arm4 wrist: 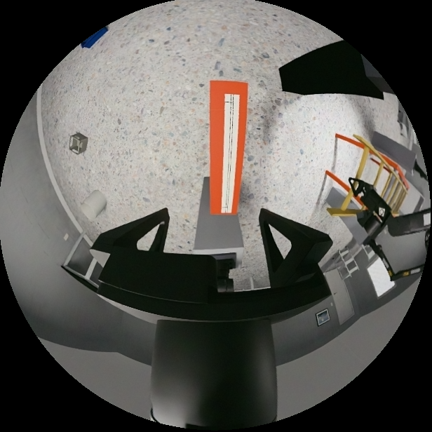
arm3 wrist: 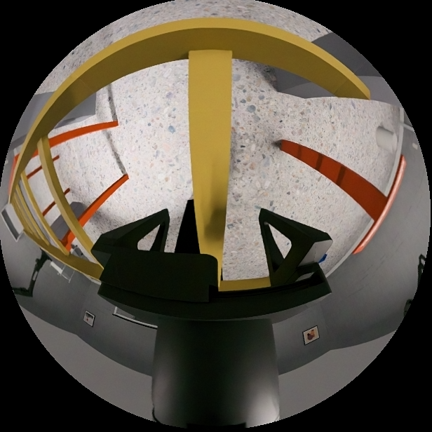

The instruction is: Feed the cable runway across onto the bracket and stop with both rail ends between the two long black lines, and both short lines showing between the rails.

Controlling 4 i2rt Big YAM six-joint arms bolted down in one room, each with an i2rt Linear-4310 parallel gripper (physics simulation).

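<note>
The yellow cable runway (arm3 wrist: pixel 212 110) (arm4 wrist: pixel 348 202) is a ladder shape; one rung runs down the arm3 wrist view between the open fingers of the arm3 gripper (arm3 wrist: pixel 214 212), which stand wide to both sides of it. One rail end shows at the upper right there. The orange bracket (arm4 wrist: pixel 216 150) (arm3 wrist: pixel 345 180) has a white strip with thin black lines along it and a short line near each end in the arm4 wrist view. The runway is away from it. The arm4 gripper (arm4 wrist: pixel 215 212) is open and empty, near the bracket. Grippers of arm1 and arm2 cannot be made out.
Orange bars (arm3 wrist: pixel 100 197) (arm4 wrist: pixel 347 141) of a support stand by the runway. A grey block (arm4 wrist: pixel 217 232) stands by the bracket's near end. Another dark arm (arm4 wrist: pixel 372 205) is near the runway. A white cylinder (arm4 wrist: pixel 93 204) and a small open box (arm4 wrist: pixel 78 143) lie at the left.
</note>
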